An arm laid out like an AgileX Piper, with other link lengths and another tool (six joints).
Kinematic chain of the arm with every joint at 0, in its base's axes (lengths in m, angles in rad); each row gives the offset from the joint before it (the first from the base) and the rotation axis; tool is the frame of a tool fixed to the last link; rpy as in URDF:
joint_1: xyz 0 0 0.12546 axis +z
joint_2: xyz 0 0 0 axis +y
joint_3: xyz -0.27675 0 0.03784 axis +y
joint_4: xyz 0.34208 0 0.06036 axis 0.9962 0 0.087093
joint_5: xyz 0 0 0 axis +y
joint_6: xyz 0.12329 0 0.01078 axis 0.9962 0 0.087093
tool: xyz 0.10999 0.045 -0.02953 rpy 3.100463 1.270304 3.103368
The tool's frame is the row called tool.
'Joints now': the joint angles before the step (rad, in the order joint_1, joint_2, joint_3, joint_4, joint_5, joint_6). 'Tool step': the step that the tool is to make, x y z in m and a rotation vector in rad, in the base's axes. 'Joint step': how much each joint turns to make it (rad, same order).
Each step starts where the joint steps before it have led.
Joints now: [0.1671 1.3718 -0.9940 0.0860 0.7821 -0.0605]
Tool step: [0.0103 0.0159 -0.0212 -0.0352 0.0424 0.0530]
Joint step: [0.0471 0.1097 -0.0606 -0.0296 -0.0010 0.0037]
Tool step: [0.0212 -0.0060 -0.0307 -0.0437 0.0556 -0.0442]
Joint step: [-0.0022 0.1365 -0.0730 -0.0645 -0.0011 0.0716]
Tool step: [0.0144 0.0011 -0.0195 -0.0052 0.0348 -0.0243]
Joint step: [-0.0032 0.0936 -0.0572 -0.0080 -0.0011 0.0261]
